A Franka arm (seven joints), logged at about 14 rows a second.
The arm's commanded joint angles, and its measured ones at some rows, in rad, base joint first. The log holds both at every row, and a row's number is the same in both.
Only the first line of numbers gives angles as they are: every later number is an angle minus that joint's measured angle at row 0.
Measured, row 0:
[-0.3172, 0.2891, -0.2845, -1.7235, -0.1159, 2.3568, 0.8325]
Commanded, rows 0 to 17:
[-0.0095, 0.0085, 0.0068, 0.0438, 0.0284, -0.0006, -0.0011]
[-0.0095, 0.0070, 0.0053, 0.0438, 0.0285, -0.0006, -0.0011]
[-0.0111, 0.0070, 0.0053, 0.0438, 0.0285, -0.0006, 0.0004]
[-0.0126, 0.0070, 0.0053, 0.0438, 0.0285, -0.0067, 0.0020]
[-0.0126, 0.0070, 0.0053, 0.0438, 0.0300, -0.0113, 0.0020]
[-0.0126, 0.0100, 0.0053, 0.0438, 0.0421, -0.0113, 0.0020]
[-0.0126, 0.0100, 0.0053, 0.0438, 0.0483, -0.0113, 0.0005]
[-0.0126, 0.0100, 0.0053, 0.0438, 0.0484, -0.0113, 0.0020]
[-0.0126, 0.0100, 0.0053, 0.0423, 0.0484, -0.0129, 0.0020]
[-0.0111, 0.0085, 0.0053, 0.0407, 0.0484, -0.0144, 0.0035]
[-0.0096, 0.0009, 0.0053, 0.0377, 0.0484, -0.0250, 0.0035]
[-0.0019, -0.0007, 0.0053, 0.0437, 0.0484, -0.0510, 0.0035]
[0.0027, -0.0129, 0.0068, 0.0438, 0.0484, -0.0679, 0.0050]
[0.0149, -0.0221, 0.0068, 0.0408, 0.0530, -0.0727, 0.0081]
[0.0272, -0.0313, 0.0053, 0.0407, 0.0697, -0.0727, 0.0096]
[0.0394, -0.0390, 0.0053, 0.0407, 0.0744, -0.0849, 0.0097]
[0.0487, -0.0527, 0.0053, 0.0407, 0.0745, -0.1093, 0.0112]
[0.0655, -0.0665, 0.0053, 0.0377, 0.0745, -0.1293, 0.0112]
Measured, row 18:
[0.0298, -0.0259, 0.0067, 0.0333, 0.0486, -0.0753, 0.0014]
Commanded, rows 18 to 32:
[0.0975, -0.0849, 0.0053, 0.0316, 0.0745, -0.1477, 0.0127]
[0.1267, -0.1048, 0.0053, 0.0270, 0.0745, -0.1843, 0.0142]
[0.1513, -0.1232, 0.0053, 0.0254, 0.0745, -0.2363, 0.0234]
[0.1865, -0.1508, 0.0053, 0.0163, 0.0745, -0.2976, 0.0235]
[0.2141, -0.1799, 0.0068, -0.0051, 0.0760, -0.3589, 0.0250]
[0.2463, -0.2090, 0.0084, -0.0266, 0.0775, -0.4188, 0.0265]
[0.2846, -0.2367, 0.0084, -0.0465, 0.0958, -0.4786, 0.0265]
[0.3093, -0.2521, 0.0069, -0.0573, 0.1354, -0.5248, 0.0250]
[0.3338, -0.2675, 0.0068, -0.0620, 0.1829, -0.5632, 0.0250]
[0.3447, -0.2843, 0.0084, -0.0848, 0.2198, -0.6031, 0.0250]
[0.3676, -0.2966, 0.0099, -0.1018, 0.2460, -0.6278, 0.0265]
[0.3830, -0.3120, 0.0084, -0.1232, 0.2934, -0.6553, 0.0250]
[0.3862, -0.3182, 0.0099, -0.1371, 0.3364, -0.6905, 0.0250]
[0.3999, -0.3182, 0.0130, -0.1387, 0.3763, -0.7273, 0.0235]
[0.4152, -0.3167, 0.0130, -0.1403, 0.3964, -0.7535, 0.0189]
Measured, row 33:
[0.3851, -0.2818, 0.0215, -0.1043, 0.3412, -0.7134, 0.0142]
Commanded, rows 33 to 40:
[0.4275, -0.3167, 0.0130, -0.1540, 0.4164, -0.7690, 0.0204]
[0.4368, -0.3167, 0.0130, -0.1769, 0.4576, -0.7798, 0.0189]
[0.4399, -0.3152, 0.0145, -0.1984, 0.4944, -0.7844, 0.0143]
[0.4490, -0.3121, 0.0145, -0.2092, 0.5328, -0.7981, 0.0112]
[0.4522, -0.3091, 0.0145, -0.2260, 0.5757, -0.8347, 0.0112]
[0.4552, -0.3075, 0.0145, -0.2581, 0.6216, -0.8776, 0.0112]
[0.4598, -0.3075, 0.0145, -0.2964, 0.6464, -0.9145, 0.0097]
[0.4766, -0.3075, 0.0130, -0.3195, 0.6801, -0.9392, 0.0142]
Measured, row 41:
[0.4516, -0.2860, 0.0242, -0.2541, 0.6148, -0.9000, 0.0127]
